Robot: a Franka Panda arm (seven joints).
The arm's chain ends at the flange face. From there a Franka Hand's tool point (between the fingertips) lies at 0.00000 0.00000 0.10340 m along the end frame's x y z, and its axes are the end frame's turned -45 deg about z.
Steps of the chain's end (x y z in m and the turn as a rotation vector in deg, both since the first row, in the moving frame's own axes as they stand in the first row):
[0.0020, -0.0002, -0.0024, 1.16, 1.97, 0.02]
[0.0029, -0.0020, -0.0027, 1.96, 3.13, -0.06]
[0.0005, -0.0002, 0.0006, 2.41, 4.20, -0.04]
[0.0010, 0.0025, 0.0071, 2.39, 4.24, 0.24]
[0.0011, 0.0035, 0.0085, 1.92, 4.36, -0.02]
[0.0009, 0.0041, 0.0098, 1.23, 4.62, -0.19]
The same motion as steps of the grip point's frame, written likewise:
[0.0055, 0.0023, -0.0025, -0.57, 2.21, 0.02]
[0.0100, 0.0021, -0.0029, -0.83, 3.60, -0.06]
[0.0089, 0.0025, 0.0002, -1.27, 4.67, -0.04]
[0.0074, 0.0049, 0.0067, -1.31, 4.69, 0.24]
[0.0063, 0.0064, 0.0081, -1.73, 4.44, -0.02]
[0.0052, 0.0078, 0.0094, -2.40, 4.14, -0.19]

